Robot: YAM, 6 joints.
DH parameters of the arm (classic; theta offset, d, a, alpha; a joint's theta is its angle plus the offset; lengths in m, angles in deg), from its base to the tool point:
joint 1: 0 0.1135 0.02 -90
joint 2: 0 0 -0.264 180
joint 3: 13.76 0 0.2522 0
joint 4: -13.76 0 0.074 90
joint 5: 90 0 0 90
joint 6: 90 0.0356 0 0
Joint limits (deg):
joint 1: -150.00..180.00
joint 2: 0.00..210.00
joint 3: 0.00..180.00
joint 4: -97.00..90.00
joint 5: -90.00..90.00
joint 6: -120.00..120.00
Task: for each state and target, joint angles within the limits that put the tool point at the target. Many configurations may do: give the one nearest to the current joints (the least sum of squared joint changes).
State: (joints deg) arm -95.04 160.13 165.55 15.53 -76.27 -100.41
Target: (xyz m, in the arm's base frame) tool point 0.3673 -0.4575 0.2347
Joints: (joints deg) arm -54.72 155.28 144.56 8.75 -90.00 -100.41
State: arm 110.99 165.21 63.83 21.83 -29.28 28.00
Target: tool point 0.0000 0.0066 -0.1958
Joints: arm 105.06 194.78 42.55 15.24 2.76 28.00
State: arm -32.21 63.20 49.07 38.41 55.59 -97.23
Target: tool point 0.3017 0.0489 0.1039
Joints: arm 14.20 103.68 34.91 31.23 48.36 -97.23
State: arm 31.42 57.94 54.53 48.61 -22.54 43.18
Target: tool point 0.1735 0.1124 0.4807
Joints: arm 29.27 60.40 59.87 48.85 -21.81 43.18
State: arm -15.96 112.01 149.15 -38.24 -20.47 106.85
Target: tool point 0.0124 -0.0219 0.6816
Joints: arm -39.61 76.71 158.86 -48.36 14.59 106.85
